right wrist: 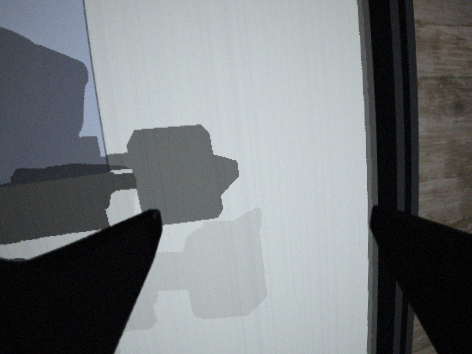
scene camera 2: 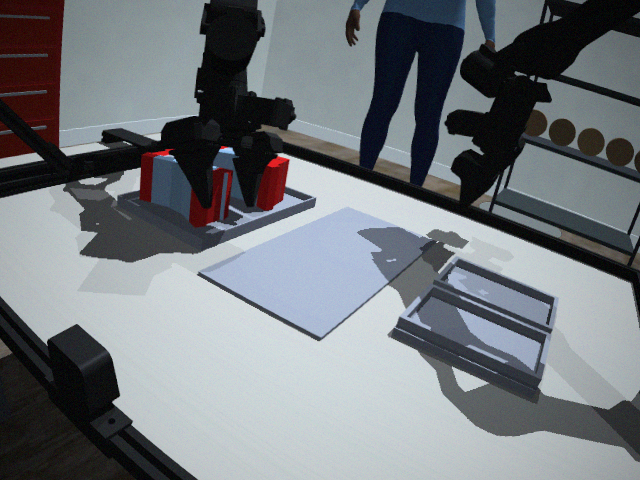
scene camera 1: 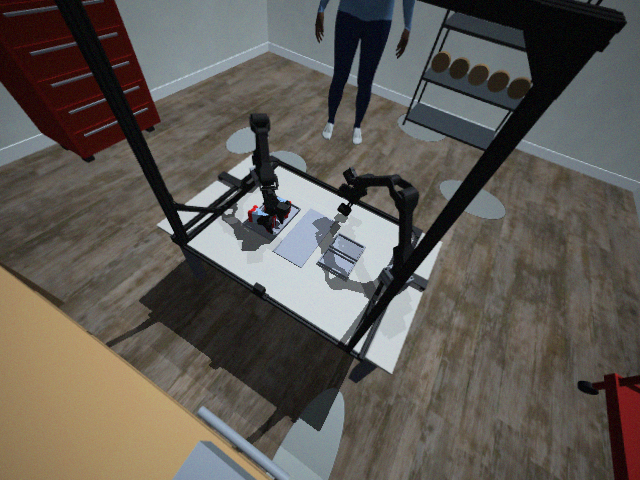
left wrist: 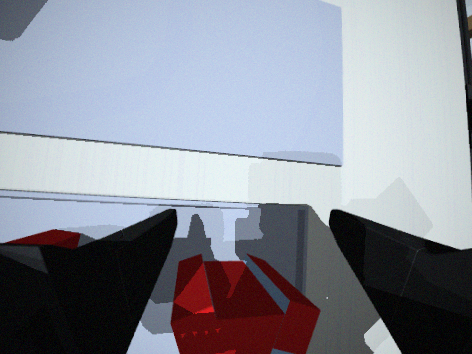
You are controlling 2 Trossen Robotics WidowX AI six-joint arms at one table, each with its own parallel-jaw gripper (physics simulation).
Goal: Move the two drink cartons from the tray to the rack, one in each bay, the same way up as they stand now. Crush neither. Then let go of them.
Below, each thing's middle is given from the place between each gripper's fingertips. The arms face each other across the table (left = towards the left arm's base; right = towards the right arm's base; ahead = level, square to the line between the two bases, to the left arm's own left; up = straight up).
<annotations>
I see my right gripper 260 mm past the grey mat [scene camera 2: 314,277], 70 mm above it and 50 mm to the right of it. The rest, counted from my right hand: grey tray [scene camera 2: 241,219] (300 mm behind, 250 mm to the left, 60 mm below).
I see the grey tray 10 cm to the left of my left hand, 6 cm ahead of it and 3 cm below it. The rest, counted from my left hand: grey mat (10 cm to the right, 10 cm ahead, 4 cm below).
</annotations>
